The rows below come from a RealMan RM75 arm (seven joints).
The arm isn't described. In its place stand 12 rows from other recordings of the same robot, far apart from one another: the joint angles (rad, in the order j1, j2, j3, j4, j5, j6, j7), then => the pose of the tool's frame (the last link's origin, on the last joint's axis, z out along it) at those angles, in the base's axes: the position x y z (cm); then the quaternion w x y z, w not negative.
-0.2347 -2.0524 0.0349 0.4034 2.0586 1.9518 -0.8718 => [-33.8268 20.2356 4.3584 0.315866 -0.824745 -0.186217 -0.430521]
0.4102 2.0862 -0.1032 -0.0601 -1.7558 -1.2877 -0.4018 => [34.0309 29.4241 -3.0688 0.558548 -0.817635 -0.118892 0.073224]
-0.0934 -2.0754 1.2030 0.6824 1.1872 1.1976 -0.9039 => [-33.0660 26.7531 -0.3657 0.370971 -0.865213 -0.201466 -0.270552]
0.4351 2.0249 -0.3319 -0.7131 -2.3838 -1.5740 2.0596 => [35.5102 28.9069 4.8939 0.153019 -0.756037 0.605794 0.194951]
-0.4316 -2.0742 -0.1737 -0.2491 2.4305 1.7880 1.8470 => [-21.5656 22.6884 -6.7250 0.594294 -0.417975 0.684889 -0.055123]
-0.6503 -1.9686 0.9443 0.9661 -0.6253 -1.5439 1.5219 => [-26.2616 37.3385 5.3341 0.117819 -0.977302 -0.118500 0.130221]
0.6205 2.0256 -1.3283 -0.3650 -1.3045 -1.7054 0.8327 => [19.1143 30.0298 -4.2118 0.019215 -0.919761 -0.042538 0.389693]
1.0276 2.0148 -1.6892 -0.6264 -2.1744 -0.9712 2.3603 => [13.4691 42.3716 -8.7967 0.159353 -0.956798 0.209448 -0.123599]
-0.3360 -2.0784 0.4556 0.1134 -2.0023 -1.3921 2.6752 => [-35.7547 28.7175 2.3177 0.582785 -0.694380 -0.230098 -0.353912]
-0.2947 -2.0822 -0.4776 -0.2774 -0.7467 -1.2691 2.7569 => [-29.8096 25.7035 -8.1595 0.412270 -0.780073 -0.277454 -0.380182]
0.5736 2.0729 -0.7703 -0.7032 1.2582 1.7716 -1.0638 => [21.3486 32.2394 0.8209 0.073502 0.844619 -0.440856 -0.294724]
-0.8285 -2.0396 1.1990 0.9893 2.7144 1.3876 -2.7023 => [-19.2287 41.5667 0.9832 0.242312 -0.854244 -0.431389 0.159545]
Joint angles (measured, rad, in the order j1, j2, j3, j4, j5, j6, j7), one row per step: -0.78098, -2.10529, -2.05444, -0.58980, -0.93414, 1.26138, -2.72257; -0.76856, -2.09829, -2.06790, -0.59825, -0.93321, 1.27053, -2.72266; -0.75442, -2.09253, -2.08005, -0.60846, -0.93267, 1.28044, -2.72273; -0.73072, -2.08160, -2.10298, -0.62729, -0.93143, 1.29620, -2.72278; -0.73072, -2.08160, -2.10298, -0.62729, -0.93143, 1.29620, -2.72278; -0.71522, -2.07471, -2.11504, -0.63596, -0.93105, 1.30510, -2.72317; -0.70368, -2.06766, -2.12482, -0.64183, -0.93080, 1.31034, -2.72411; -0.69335, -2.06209, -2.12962, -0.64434, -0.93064, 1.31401, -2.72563; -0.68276, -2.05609, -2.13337, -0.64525, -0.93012, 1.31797, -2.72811; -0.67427, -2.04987, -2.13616, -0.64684, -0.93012, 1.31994, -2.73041; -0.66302, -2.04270, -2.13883, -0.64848, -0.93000, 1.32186, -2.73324; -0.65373, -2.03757, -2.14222, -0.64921, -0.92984, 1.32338, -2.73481; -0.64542, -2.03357, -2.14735, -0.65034, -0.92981, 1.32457, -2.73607; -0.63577, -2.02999, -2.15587, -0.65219, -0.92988, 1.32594, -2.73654
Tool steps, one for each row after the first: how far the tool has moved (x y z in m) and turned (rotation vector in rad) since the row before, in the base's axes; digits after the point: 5 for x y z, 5 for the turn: -0.00455, 0.00013, 0.00527, 0.00964, -0.00455, 0.01230; -0.00460, -0.00054, 0.00492, 0.00859, -0.00494, 0.01193; -0.00792, -0.00035, 0.00943, 0.01899, -0.00753, 0.01968; 0.00000, 0.00000, 0.00000, 0.00000, 0.00000, 0.00000; -0.00571, -0.00109, 0.00531, 0.00957, -0.00337, 0.01455; -0.00484, -0.00039, 0.00481, 0.00988, -0.00111, 0.01233; -0.00455, -0.00117, 0.00317, 0.00491, 0.00057, 0.01192; -0.00497, -0.00162, 0.00299, 0.00303, 0.00135, 0.01374; -0.00416, -0.00081, 0.00314, 0.00498, 0.00244, 0.01070; -0.00536, -0.00142, 0.00355, 0.00550, 0.00334, 0.01386; -0.00436, -0.00137, 0.00264, 0.00452, 0.00163, 0.01169; -0.00372, -0.00112, 0.00244, 0.00567, -0.00003, 0.01090; -0.00405, -0.00124, 0.00278, 0.00819, -0.00198, 0.01241
